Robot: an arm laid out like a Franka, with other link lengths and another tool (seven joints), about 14 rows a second.
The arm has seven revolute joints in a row. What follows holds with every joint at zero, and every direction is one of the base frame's. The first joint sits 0.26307 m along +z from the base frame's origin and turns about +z. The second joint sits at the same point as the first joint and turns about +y. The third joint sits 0.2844 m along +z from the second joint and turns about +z. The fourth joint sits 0.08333 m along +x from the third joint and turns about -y. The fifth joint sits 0.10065 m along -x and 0.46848 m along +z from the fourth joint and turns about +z. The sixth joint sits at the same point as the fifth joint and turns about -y. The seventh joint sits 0.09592 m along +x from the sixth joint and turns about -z. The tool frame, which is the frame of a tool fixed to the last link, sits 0.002 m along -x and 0.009 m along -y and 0.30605 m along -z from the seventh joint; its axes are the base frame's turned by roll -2.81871, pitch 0 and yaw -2.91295 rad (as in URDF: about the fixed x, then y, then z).
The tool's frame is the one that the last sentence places.
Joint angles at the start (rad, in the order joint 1, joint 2, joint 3, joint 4, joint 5, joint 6, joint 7): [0.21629 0.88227 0.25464 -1.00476 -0.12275 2.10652 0.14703]
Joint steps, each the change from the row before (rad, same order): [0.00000 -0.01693 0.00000 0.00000 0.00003 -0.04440 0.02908]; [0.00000 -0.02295 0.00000 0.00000 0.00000 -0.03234 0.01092]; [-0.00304 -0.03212 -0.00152 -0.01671 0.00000 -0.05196 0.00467]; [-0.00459 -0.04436 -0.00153 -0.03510 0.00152 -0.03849 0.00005]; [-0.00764 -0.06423 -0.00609 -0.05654 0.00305 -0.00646 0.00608]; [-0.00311 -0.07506 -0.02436 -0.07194 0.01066 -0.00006 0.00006]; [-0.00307 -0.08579 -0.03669 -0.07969 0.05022 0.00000 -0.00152]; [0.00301 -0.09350 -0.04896 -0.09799 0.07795 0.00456 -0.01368]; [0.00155 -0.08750 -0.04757 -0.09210 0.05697 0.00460 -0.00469]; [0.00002 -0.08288 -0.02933 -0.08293 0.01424 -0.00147 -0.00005]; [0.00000 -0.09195 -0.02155 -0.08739 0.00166 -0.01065 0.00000]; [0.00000 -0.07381 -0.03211 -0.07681 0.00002 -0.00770 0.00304]
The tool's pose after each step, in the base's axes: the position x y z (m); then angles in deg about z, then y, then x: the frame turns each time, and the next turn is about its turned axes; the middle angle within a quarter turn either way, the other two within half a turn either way. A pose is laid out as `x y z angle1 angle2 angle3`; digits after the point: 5 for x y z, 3 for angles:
0.83536 0.33737 0.07301 -153.919 12.373 -165.246
0.83092 0.33491 0.08838 -154.370 11.765 -165.128
0.81852 0.32686 0.09848 -154.433 9.616 -164.823
0.80565 0.31919 0.11001 -154.233 7.896 -164.421
0.79874 0.30955 0.12902 -154.666 7.841 -163.712
0.79176 0.29212 0.14639 -155.353 7.753 -162.665
0.78175 0.27363 0.16637 -157.448 7.833 -163.489
0.76631 0.25569 0.18107 -159.877 7.658 -165.692
0.75292 0.23163 0.19410 -162.800 7.553 -167.264
0.73807 0.20909 0.20720 -164.462 7.414 -167.205
0.71737 0.18838 0.22168 -165.516 7.043 -166.787
0.70039 0.16090 0.22788 -167.414 6.404 -166.467

